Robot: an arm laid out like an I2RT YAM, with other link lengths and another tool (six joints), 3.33 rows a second.
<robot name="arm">
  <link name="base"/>
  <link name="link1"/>
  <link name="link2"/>
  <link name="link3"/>
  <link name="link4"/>
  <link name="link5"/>
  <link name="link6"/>
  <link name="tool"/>
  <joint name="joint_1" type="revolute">
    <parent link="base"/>
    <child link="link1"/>
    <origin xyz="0 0 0.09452" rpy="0 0 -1.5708"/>
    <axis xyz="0 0 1"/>
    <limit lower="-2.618" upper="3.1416"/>
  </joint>
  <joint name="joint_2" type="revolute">
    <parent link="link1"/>
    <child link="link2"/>
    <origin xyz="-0.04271 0.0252 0.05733" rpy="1.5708 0 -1.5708"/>
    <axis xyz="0 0 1"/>
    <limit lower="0" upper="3.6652"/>
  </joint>
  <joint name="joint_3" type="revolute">
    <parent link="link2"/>
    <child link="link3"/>
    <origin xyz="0.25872 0 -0.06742" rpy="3.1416 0 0"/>
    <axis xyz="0 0 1"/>
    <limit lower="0" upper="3.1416"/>
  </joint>
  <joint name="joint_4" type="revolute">
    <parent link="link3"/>
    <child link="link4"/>
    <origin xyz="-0.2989 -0.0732 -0.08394" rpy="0 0 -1.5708"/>
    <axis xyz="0 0 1"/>
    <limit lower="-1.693" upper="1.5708"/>
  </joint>
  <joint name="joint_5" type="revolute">
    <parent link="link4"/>
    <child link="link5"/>
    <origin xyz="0.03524 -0.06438 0.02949" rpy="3.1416 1.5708 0"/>
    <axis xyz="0 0 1"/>
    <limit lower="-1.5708" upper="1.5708"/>
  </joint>
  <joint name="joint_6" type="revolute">
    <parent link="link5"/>
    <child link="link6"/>
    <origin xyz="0 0.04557 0.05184" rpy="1.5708 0 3.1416"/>
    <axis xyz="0 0 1"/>
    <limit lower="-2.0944" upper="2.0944"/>
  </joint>
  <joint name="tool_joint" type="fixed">
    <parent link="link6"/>
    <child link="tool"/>
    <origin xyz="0.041 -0.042 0.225" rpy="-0.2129 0 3.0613"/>
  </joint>
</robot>
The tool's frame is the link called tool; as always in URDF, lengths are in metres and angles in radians.
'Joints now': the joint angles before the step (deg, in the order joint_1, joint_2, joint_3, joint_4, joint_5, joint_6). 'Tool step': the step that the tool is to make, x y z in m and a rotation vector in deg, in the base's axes. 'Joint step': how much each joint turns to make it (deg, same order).
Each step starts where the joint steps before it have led.
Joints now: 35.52, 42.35, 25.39, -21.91, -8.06, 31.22
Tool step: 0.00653, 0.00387, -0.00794, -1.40, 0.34, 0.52
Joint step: 0.01, 4.13, 1.05, 1.84, 0.20, -1.06
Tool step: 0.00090, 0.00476, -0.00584, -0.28, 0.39, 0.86
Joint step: 0.01, 1.91, 0.14, 1.22, -0.64, -0.56
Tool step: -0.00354, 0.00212, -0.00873, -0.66, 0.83, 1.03
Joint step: 0.00, 1.00, -0.30, 0.13, -0.73, -0.73
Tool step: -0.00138, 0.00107, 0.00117, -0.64, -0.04, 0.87
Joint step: 0.01, 0.14, 0.56, -0.93, -0.28, -1.00
